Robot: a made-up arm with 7 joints. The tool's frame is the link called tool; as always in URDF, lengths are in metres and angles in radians.
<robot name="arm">
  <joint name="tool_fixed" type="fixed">
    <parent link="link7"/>
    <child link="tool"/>
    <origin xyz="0 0 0" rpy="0 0 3.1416"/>
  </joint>
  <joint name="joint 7" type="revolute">
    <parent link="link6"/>
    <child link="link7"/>
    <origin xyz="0 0 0" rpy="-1.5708 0 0"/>
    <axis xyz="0 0 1"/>
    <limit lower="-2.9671" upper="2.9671"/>
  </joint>
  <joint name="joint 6" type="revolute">
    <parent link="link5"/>
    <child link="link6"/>
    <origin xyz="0 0 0" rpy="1.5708 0 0"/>
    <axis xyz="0 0 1"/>
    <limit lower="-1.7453" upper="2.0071"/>
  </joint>
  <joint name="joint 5" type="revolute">
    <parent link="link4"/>
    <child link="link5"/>
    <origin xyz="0.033 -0.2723 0" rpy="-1.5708 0 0"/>
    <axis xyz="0 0 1"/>
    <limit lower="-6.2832" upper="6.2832"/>
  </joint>
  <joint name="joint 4" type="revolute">
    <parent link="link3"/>
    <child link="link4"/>
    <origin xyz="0 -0.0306 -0.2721" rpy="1.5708 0 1.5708"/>
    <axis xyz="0 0 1"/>
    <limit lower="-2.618" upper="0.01"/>
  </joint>
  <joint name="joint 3" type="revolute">
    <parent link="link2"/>
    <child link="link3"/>
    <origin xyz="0 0 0" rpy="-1.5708 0 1.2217"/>
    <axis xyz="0 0 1"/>
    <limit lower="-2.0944" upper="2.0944"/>
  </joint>
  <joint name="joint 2" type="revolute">
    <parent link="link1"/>
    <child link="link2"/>
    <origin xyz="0 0 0" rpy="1.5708 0 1.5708"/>
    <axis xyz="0 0 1"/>
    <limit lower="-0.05" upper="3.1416"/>
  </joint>
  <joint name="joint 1" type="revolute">
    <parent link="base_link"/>
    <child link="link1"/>
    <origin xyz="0 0 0" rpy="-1.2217 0 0"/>
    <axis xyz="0 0 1"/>
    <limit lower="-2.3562" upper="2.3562"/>
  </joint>
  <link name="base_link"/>
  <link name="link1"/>
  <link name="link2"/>
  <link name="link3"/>
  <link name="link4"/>
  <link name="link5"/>
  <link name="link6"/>
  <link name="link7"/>
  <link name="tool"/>
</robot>
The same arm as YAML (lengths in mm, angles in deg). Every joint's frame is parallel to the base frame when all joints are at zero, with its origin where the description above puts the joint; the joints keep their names.
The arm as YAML. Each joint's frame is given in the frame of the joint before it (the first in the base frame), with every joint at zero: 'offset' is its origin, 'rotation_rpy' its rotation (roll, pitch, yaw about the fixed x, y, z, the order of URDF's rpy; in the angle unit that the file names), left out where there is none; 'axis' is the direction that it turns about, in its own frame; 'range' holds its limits. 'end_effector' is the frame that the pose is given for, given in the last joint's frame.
length_unit: mm
angle_unit: deg
chain:
  - id: joint 1
    offset: [0.0, 0.0, 0.0]
    axis: [0.0, 0.9397, 0.342]
    range: [-135.0, 135.0]
  - id: joint 2
    offset: [0.0, 0.0, 0.0]
    axis: "+x"
    range: [-2.86, 180.0]
  - id: joint 3
    offset: [0.0, 0.0, 0.0]
    axis: "+z"
    range: [-120.0, 120.0]
  - id: joint 4
    offset: [30.6, 0.0, -272.1]
    axis: "+y"
    range: [-150.0, 0.57]
  - id: joint 5
    offset: [-33.0, 0.0, -272.3]
    axis: "+z"
    range: [-360.0, 360.0]
  - id: joint 6
    offset: [0.0, 0.0, 0.0]
    axis: "+y"
    range: [-100.0, 115.0]
  - id: joint 7
    offset: [0.0, 0.0, 0.0]
    axis: "+z"
    range: [-170.0, 170.0]
end_effector:
  offset: [0.0, 0.0, 0.0]
  rotation_rpy: [0.0, 0.0, 0.0]

